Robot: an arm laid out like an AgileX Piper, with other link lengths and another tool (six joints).
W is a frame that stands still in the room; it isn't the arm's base.
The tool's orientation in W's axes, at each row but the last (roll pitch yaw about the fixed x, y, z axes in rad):
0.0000 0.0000 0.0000
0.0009 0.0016 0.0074
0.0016 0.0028 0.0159
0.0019 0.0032 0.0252
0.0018 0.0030 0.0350
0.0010 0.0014 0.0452
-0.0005 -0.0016 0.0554
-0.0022 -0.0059 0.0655
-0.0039 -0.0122 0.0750
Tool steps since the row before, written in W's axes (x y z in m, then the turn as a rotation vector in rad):
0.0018 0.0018 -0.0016 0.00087 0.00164 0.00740
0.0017 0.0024 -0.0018 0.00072 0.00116 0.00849
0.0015 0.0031 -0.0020 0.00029 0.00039 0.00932
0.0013 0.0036 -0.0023 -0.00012 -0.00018 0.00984
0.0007 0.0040 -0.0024 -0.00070 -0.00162 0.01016
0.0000 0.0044 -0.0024 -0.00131 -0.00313 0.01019
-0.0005 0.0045 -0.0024 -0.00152 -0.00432 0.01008
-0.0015 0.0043 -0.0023 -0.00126 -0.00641 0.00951
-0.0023 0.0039 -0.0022 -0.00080 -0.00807 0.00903
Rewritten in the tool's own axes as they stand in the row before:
0.0018 0.0018 -0.0016 0.00087 0.00164 0.00740
0.0017 0.0024 -0.0018 0.00071 0.00116 0.00849
0.0016 0.0031 -0.0020 0.00027 0.00040 0.00932
0.0014 0.0036 -0.0023 -0.00016 -0.00016 0.00984
0.0008 0.0040 -0.0024 -0.00079 -0.00158 0.01016
0.0002 0.0044 -0.0024 -0.00146 -0.00306 0.01019
-0.0003 0.0045 -0.0024 -0.00174 -0.00423 0.01008
-0.0012 0.0044 -0.0023 -0.00162 -0.00633 0.00951
-0.0020 0.0041 -0.0022 -0.00129 -0.00802 0.00902

